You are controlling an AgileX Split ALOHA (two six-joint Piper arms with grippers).
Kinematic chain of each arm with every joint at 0, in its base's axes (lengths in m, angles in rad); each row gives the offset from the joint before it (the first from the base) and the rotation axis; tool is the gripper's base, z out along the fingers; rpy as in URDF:
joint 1: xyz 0 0 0.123 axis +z
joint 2: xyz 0 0 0 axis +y
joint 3: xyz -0.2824 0 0.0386 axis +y
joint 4: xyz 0.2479 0 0.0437 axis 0.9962 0 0.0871
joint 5: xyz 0 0 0 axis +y
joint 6: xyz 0.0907 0 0.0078 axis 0.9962 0 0.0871
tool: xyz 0 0 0 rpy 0 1.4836 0
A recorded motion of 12 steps. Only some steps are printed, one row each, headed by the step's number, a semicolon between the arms.
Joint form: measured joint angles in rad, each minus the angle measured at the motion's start. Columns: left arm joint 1, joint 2, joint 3, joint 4, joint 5, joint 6; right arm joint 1, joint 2, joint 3, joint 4, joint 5, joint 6.
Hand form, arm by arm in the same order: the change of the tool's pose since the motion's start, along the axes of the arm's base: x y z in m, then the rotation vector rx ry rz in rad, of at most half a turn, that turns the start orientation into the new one. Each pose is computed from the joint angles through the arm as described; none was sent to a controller.
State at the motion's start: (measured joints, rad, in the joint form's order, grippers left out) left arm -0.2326 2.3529 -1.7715 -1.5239 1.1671 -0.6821; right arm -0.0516 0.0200 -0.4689 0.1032 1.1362 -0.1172
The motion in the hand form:
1: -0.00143 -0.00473 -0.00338 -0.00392 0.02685 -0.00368; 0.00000 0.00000 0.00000 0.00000 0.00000 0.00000
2: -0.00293 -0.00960 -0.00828 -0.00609 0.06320 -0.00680; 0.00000 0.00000 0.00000 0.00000 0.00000 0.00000
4: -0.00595 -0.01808 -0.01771 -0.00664 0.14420 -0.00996; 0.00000 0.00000 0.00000 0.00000 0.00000 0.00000
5: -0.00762 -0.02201 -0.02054 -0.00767 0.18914 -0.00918; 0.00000 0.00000 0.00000 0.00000 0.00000 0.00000
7: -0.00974 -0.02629 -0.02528 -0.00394 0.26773 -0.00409; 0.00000 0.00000 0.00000 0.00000 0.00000 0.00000
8: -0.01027 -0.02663 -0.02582 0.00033 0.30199 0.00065; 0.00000 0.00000 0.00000 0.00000 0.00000 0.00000
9: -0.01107 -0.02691 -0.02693 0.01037 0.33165 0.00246; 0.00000 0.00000 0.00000 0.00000 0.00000 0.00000
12: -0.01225 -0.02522 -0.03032 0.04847 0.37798 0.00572; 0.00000 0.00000 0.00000 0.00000 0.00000 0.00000
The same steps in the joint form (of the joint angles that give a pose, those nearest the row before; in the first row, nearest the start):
1: -0.0101 0.0076 0.0000 -0.0045 0.0000 -0.0191; 0.0000 0.0000 0.0000 0.0000 0.0000 0.0000
2: -0.0205 0.0181 0.0000 -0.0072 0.0000 -0.0455; 0.0000 0.0000 0.0000 0.0000 0.0000 0.0000
4: -0.0389 0.0375 0.0000 -0.0081 0.0000 -0.1094; 0.0000 0.0000 0.0000 0.0000 0.0000 0.0000
5: -0.0475 0.0433 0.0000 -0.0081 0.0000 -0.1499; 0.0000 0.0000 0.0000 0.0000 0.0000 0.0000
7: -0.0572 0.0520 0.0000 -0.0015 0.0000 -0.2239; 0.0000 0.0000 0.0000 0.0000 0.0000 0.0000
8: -0.0582 0.0520 0.0000 0.0062 0.0000 -0.2612; 0.0000 0.0000 0.0000 0.0000 0.0000 0.0000
9: -0.0594 0.0523 0.0000 0.0197 0.0000 -0.2950; 0.0000 0.0000 0.0000 0.0000 0.0000 0.0000
12: -0.0577 0.0523 0.0000 0.0657 -0.0031 -0.3558; 0.0000 0.0000 0.0000 0.0000 0.0000 0.0000

